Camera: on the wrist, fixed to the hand. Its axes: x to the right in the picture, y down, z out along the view.
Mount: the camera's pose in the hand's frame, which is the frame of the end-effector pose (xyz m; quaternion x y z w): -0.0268 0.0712 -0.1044 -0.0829 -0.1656 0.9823 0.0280
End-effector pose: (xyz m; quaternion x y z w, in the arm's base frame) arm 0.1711 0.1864 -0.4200 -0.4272 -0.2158 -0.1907 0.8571
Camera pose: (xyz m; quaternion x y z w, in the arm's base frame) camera 0.2068 0.1452 -0.5371 -0.3266 0.2875 0.8894 0.1402
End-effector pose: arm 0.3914 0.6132 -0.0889 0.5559 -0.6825 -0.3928 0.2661
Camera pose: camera 0.4422 0.6193 0.0297 -0.7420 -0.5767 0.1018 0.3264
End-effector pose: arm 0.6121 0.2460 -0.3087 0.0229 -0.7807 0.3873 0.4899
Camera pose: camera 0.6744 0.3520 -0.3482 0.7427 0.1576 -0.4236 0.4941
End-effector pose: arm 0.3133 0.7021 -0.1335 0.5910 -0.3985 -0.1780 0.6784
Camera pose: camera 0.3588 0.8071 -0.0735 -0.4606 -0.6893 0.5305 0.1768
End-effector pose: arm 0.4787 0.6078 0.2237 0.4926 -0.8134 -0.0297 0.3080
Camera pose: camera 0.4870 0.6929 0.3205 0.8157 0.5552 -0.1527 0.0561
